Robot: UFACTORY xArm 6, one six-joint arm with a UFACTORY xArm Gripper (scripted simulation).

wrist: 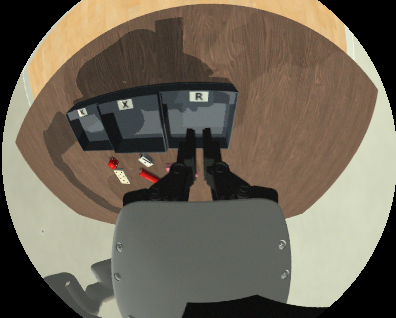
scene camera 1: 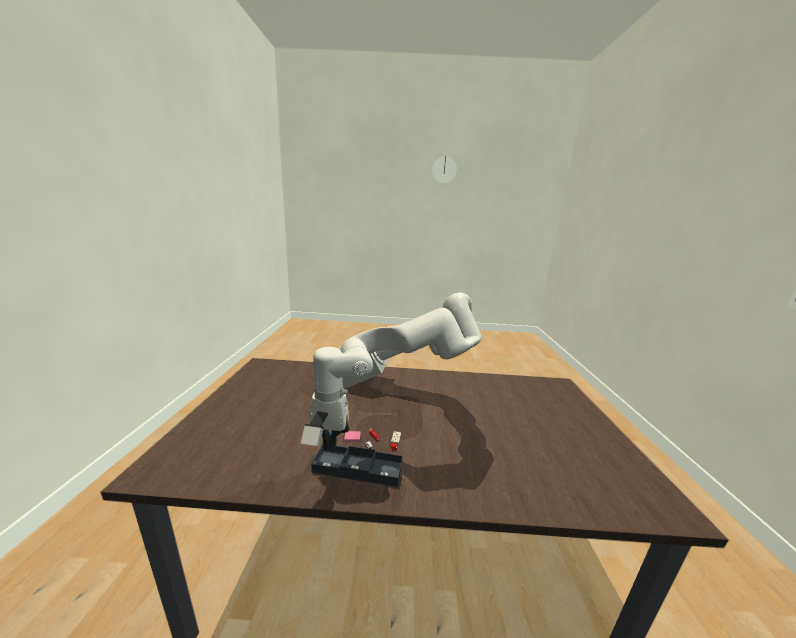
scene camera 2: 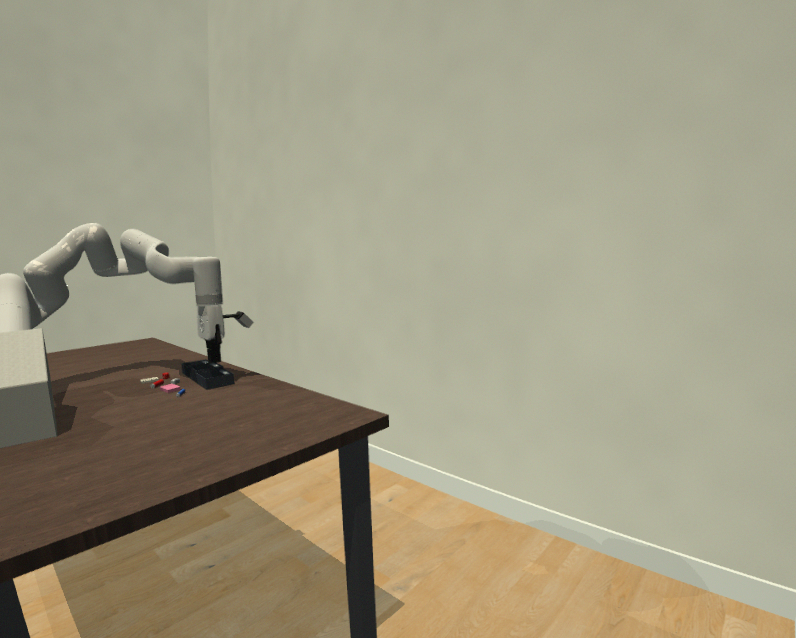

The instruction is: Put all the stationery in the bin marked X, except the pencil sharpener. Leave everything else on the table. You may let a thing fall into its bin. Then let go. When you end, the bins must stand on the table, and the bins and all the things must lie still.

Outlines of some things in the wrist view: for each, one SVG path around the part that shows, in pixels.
My gripper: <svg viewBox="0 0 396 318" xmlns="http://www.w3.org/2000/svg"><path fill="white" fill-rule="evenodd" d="M124 194L123 208L118 215L115 225L111 256L114 295L122 318L316 318L329 308L286 304L291 283L291 246L286 220L278 204L278 193L273 188L251 186L232 173L228 164L222 161L219 141L212 141L210 128L203 129L204 181L207 180L207 185L210 186L212 200L217 201L188 201L190 187L196 181L196 141L193 128L187 129L186 141L179 142L177 161L170 166L168 174L154 183L149 189L144 188Z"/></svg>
A three-compartment bin tray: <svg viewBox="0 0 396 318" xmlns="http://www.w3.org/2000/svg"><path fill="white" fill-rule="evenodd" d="M239 92L232 83L173 82L144 85L106 93L76 103L65 115L83 151L114 150L115 153L167 153L168 149L178 149L179 142L186 141L186 131L188 128L195 130L196 149L203 149L204 128L211 129L212 141L219 141L220 149L229 149Z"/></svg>
